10 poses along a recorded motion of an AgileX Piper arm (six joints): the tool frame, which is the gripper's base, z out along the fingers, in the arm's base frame.
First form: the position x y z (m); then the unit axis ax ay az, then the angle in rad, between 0 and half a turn.
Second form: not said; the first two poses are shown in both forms.
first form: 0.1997 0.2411 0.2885 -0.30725 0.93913 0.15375 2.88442
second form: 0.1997 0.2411 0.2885 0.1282 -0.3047 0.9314 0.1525
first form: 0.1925 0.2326 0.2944 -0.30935 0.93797 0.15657 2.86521
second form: 0.1925 0.2326 0.2944 0.1378 -0.3064 0.9290 0.1551
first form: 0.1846 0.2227 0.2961 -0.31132 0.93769 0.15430 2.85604
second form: 0.1846 0.2227 0.2961 0.1423 -0.3082 0.9282 0.1527
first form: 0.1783 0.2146 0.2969 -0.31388 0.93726 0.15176 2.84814
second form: 0.1783 0.2146 0.2969 0.1462 -0.3105 0.9272 0.1501
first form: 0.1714 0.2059 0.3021 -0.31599 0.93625 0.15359 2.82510
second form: 0.1714 0.2059 0.3021 0.1576 -0.3120 0.9246 0.1517
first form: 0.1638 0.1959 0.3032 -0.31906 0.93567 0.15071 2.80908
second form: 0.1638 0.1959 0.3032 0.1655 -0.3147 0.9228 0.1486
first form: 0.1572 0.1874 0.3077 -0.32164 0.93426 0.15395 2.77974
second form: 0.1572 0.1874 0.3077 0.1799 -0.3164 0.9190 0.1514
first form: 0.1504 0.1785 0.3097 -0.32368 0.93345 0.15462 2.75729
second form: 0.1504 0.1785 0.3097 0.1910 -0.3177 0.9163 0.1518
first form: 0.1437 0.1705 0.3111 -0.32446 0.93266 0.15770 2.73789
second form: 0.1437 0.1705 0.3111 0.2005 -0.3179 0.9137 0.1545
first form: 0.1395 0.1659 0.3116 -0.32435 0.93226 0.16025 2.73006
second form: 0.1395 0.1659 0.3116 0.2043 -0.3175 0.9126 0.1569
